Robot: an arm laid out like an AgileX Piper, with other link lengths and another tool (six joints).
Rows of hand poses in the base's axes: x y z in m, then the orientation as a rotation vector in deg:
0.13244 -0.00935 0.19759 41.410 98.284 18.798
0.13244 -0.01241 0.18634 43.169 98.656 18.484
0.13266 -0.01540 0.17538 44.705 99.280 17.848
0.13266 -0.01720 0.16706 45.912 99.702 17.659
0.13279 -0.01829 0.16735 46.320 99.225 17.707
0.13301 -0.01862 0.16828 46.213 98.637 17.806
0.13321 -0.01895 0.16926 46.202 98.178 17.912
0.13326 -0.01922 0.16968 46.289 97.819 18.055
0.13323 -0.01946 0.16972 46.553 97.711 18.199
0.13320 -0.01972 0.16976 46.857 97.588 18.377
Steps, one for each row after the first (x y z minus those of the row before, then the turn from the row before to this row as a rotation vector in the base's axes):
0.00000 -0.00306 -0.01125 0.823 0.919 -1.082
0.00022 -0.00299 -0.01096 0.500 1.154 -1.015
0.00000 -0.00180 -0.00832 0.595 0.785 -0.660
0.00013 -0.00109 0.00029 0.226 -0.314 -0.393
0.00022 -0.00033 0.00093 -0.043 -0.582 -0.103
0.00020 -0.00033 0.00098 0.028 -0.438 -0.109
0.00005 -0.00027 0.00042 0.117 -0.327 -0.111
-0.00003 -0.00024 0.00004 0.240 -0.047 -0.122
-0.00003 -0.00026 0.00004 0.285 -0.055 -0.134

